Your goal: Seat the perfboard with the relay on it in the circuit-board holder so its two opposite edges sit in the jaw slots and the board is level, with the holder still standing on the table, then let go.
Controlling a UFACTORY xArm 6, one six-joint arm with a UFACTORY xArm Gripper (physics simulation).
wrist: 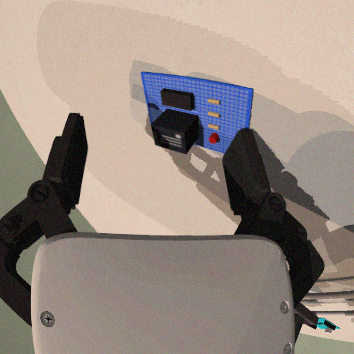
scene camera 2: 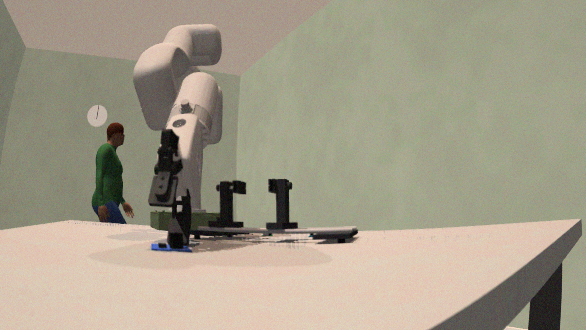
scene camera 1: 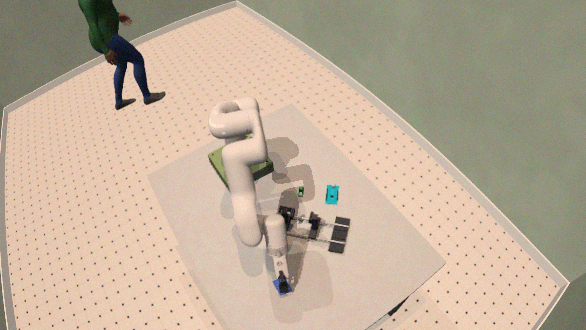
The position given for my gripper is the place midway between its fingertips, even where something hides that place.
I see my gripper (scene camera 2: 169, 227), a blue perfboard (wrist: 183, 110) and a black circuit-board holder (scene camera 2: 224, 226).
The black circuit-board holder shows as well in scene camera 1 (scene camera 1: 338, 238). My gripper shows as well in the wrist view (wrist: 159, 135).
